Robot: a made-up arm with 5 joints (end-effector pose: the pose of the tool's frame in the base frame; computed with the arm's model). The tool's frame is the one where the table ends. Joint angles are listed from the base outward.
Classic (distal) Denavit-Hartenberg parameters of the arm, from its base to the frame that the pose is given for. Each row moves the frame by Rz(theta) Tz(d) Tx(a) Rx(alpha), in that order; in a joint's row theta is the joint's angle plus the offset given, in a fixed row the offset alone. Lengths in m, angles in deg.
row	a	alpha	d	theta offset
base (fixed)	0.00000	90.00	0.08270	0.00
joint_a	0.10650	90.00	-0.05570	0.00
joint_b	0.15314	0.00	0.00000	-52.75
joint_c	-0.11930	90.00	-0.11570	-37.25
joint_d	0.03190	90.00	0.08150	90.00
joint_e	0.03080	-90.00	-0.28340	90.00
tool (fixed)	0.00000	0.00	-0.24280	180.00
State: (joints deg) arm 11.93 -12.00 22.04 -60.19 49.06
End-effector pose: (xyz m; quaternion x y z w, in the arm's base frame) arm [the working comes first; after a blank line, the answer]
Working (the frame after each row of the table, in the pose's form):
after base (fixed): 0.0000 0.0000 0.0827 0.7071 0.0000 0.0000 0.7071
after joint_a: 0.1042 0.0557 0.1047 0.9946 0.0000 0.1039 0.0000
after joint_b: 0.1681 0.1942 0.1182 0.8400 0.5326 0.0878 0.0556
after joint_c: 0.1238 0.0767 0.2271 -0.5861 -0.5082 0.3956 0.4917
after joint_d: 0.0533 0.1182 0.1960 -0.2289 0.1191 0.6004 0.7570
after joint_e: 0.0549 -0.0369 -0.0432 -0.2328 0.4688 -0.8310 0.1882

-0.0820 0.1310 -0.1529 0.4688 0.2328 0.1882 0.8310
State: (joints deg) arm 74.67 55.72 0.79 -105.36 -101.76
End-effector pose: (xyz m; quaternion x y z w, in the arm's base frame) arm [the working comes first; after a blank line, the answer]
Working (the frame after each row of the table, in the pose's form):
after base (fixed): 0.0000 0.0000 0.0827 0.7071 0.0000 0.0000 0.7071
after joint_a: 0.0282 0.0557 0.1854 0.7951 0.0000 0.6065 0.0000
after joint_b: 0.0686 0.0478 0.3329 -0.7948 0.0206 -0.6063 0.0157
after joint_c: -0.0693 -0.0181 0.2675 -0.6619 -0.5726 -0.2487 0.4148
after joint_d: -0.0826 0.0669 0.2511 -0.1426 -0.6773 0.2504 0.6769
after joint_e: 0.1972 0.1191 0.2681 -0.5455 -0.6138 -0.3597 0.4431

0.2340 -0.1055 0.3528 -0.6138 0.5455 0.4431 0.3597
